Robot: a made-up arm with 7 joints. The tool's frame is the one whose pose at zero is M. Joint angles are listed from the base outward.
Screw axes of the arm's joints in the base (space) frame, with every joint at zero. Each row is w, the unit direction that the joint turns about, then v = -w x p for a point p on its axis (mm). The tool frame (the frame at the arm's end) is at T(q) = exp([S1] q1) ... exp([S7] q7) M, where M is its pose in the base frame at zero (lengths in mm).
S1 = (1, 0, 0, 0, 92.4, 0)
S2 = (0, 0, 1, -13.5, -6.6, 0)
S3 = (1, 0, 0, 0, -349.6, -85)
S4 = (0, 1, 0, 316.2, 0, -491.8)
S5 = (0, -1, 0, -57.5, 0, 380.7)
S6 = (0, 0, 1, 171.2, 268, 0)
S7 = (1, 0, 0, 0, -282.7, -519.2)
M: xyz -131.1 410.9 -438.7 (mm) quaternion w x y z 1 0 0 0
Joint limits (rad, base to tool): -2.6..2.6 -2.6..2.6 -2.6..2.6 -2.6..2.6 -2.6..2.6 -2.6..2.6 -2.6..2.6
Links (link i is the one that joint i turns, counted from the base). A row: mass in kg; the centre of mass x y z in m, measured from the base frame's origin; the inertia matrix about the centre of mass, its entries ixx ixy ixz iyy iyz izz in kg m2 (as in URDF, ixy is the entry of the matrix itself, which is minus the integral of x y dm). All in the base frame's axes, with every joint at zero. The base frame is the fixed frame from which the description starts. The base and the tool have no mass.
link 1: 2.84; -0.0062 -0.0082 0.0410; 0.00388 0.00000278 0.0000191 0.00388 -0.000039 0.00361
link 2: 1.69; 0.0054 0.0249 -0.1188; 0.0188 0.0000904 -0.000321 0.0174 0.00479 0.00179
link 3: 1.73; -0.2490 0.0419 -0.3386; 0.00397 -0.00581 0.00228 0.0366 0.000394 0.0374
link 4: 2.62; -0.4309 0.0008 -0.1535; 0.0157 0 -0.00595 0.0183 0 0.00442
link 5: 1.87; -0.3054 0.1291 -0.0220; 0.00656 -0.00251 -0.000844 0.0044 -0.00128 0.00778
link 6: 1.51; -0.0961 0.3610 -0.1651; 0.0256 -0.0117 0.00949 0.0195 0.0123 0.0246
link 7: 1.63; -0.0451 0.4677 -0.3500; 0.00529 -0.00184 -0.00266 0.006 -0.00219 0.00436
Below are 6 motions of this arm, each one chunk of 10 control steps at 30 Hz.
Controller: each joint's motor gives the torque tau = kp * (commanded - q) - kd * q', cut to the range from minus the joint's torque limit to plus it. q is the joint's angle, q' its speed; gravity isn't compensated. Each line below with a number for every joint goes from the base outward.
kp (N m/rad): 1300 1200 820 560 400 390 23
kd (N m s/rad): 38 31 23 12 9.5 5.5 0.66
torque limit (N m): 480 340 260 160 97 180 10
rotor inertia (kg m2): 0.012 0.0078 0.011 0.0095 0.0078 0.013 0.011
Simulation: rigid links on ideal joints. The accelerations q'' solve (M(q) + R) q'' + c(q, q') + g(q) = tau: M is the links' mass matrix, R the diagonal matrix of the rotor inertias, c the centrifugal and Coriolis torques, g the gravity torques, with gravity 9.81 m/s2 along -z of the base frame. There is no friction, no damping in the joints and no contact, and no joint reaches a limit. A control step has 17 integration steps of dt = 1/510 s. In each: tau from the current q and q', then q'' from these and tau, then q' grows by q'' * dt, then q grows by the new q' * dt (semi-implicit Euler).
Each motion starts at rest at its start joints. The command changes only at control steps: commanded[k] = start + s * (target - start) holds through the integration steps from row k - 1 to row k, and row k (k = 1, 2, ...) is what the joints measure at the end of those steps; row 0 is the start. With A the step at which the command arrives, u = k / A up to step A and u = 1 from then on. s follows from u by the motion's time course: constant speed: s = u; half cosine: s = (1 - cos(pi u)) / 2; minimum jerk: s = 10 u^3 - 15 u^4 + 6 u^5; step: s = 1 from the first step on.
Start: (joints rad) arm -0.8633 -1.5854 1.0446 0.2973 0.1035 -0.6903 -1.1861
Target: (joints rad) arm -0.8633 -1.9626 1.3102 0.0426 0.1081 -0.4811 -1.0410
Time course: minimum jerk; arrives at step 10
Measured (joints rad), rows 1 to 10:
1: -0.8593 -1.5875 1.0526 0.2951 0.0947 -0.6951 -1.1797
2: -0.8521 -1.5981 1.0631 0.2901 0.0801 -0.6954 -1.1532
3: -0.8454 -1.6279 1.0829 0.2787 0.0619 -0.6773 -1.1082
4: -0.8418 -1.6789 1.1157 0.2561 0.0452 -0.6396 -1.0545
5: -0.8424 -1.7451 1.1586 0.2195 0.0381 -0.5915 -1.0060
6: -0.8470 -1.8167 1.2062 0.1692 0.0473 -0.5449 -0.9766
7: -0.8537 -1.8825 1.2527 0.1098 0.0732 -0.5102 -0.9775
8: -0.8592 -1.9328 1.2934 0.0496 0.1084 -0.4921 -1.0128
9: -0.8605 -1.9622 1.3236 -0.0022 0.1422 -0.4893 -1.0728
10: -0.8568 -1.9723 1.3407 -0.0373 0.1666 -0.4954 -1.1334

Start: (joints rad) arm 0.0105 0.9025 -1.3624 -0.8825 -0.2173 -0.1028 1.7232
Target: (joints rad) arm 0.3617 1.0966 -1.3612 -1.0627 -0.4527 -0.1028 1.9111
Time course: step
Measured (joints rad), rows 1 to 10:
1: 0.1921 1.0107 -1.3372 -0.9976 -0.4295 -0.0290 1.8008
2: 0.3258 1.1295 -1.3941 -1.0836 -0.4715 -0.0688 1.9155
3: 0.3891 1.1826 -1.4148 -1.1253 -0.4599 -0.0889 1.9099
4: 0.3979 1.1756 -1.4067 -1.1231 -0.4469 -0.0852 1.9052
5: 0.3782 1.1381 -1.3905 -1.0990 -0.4437 -0.0796 1.9298
6: 0.3605 1.1032 -1.3770 -1.0732 -0.4476 -0.0783 1.9525
7: 0.3595 1.0873 -1.3742 -1.0579 -0.4545 -0.0819 1.9524
8: 0.3697 1.0869 -1.3806 -1.0541 -0.4603 -0.0865 1.9304
9: 0.3791 1.0924 -1.3882 -1.0565 -0.4631 -0.0879 1.9046
10: 0.3817 1.0979 -1.3918 -1.0603 -0.4637 -0.0854 1.8931

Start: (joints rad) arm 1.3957 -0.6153 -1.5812 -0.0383 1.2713 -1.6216 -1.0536
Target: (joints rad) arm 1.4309 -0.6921 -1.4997 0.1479 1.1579 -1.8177 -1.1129
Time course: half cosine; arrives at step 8
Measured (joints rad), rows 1 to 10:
1: 1.3899 -0.6138 -1.5775 -0.0312 1.2711 -1.6262 -1.0571
2: 1.3800 -0.6118 -1.5759 -0.0132 1.2619 -1.6470 -1.0669
3: 1.3704 -0.6145 -1.5730 0.0158 1.2447 -1.6778 -1.0798
4: 1.3654 -0.6261 -1.5651 0.0558 1.2211 -1.7129 -1.0892
5: 1.3676 -0.6479 -1.5502 0.1048 1.1922 -1.7492 -1.0874
6: 1.3772 -0.6770 -1.5281 0.1584 1.1597 -1.7834 -1.0685
7: 1.3906 -0.7058 -1.5025 0.2096 1.1269 -1.8119 -1.0315
8: 1.4013 -0.7240 -1.4808 0.2490 1.0986 -1.8313 -0.9832
9: 1.4038 -0.7264 -1.4701 0.2693 1.0815 -1.8402 -0.9417
10: 1.3986 -0.7174 -1.4711 0.2686 1.0805 -1.8403 -0.9290

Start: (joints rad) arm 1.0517 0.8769 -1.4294 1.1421 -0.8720 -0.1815 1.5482
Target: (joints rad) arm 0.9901 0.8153 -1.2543 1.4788 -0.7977 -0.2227 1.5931
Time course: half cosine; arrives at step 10
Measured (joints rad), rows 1 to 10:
1: 1.0479 0.8806 -1.4256 1.1519 -0.8684 -0.1778 1.5584
2: 1.0399 0.8843 -1.4162 1.1782 -0.8592 -0.1811 1.5803
3: 1.0285 0.8836 -1.4026 1.2157 -0.8465 -0.1933 1.5975
4: 1.0146 0.8795 -1.3843 1.2618 -0.8321 -0.2082 1.6035
5: 0.9995 0.8735 -1.3614 1.3151 -0.8184 -0.2210 1.6029
6: 0.9847 0.8661 -1.3354 1.3716 -0.8077 -0.2300 1.6012
7: 0.9714 0.8576 -1.3089 1.4256 -0.8013 -0.2357 1.5987
8: 0.9609 0.8487 -1.2852 1.4709 -0.7996 -0.2388 1.5931
9: 0.9542 0.8404 -1.2669 1.5023 -0.8017 -0.2395 1.5835
10: 0.9520 0.8343 -1.2562 1.5165 -0.8064 -0.2376 1.5722

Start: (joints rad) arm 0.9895 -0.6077 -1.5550 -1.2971 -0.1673 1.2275 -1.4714
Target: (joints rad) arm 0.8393 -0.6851 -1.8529 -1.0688 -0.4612 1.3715 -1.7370
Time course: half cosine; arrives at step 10
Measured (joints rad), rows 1 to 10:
1: 0.9830 -0.6063 -1.5558 -1.2928 -0.1720 1.2262 -1.4725
2: 0.9682 -0.6051 -1.5699 -1.2828 -0.1858 1.2271 -1.4756
3: 0.9466 -0.6070 -1.5996 -1.2632 -0.2134 1.2410 -1.4888
4: 0.9188 -0.6133 -1.6436 -1.2332 -0.2542 1.2672 -1.5183
5: 0.8858 -0.6233 -1.6968 -1.1963 -0.3024 1.2972 -1.5626
6: 0.8498 -0.6352 -1.7520 -1.1573 -0.3505 1.3228 -1.6131
7: 0.8143 -0.6469 -1.8024 -1.1205 -0.3931 1.3400 -1.6591
8: 0.7828 -0.6567 -1.8431 -1.0894 -0.4264 1.3489 -1.6926
9: 0.7581 -0.6635 -1.8715 -1.0671 -0.4483 1.3517 -1.7107
10: 0.7426 -0.6664 -1.8859 -1.0564 -0.4573 1.3499 -1.7146

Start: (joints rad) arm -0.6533 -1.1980 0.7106 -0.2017 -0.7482 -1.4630 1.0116
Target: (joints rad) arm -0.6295 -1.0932 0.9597 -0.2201 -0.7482 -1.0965 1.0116
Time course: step
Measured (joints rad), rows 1 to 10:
1: -0.6443 -1.1552 0.8171 -0.2230 -0.7672 -1.3268 0.9875
2: -0.6396 -1.0957 0.9429 -0.2114 -0.7784 -1.0765 1.0295
3: -0.6330 -1.0756 1.0097 -0.1858 -0.7831 -0.9324 1.1336
4: -0.6156 -1.0817 1.0194 -0.1885 -0.7963 -0.9529 1.1710
5: -0.6039 -1.0978 0.9898 -0.2018 -0.8007 -1.0600 1.1021
6: -0.6090 -1.1092 0.9547 -0.2091 -0.7971 -1.1571 0.9943
7: -0.6232 -1.1057 0.9408 -0.2110 -0.7929 -1.1891 0.9113
8: -0.6350 -1.0949 0.9489 -0.2089 -0.7872 -1.1610 0.8877
9: -0.6391 -1.0892 0.9639 -0.2055 -0.7804 -1.1149 0.9261
10: -0.6356 -1.0919 0.9733 -0.2051 -0.7756 -1.0863 0.9886

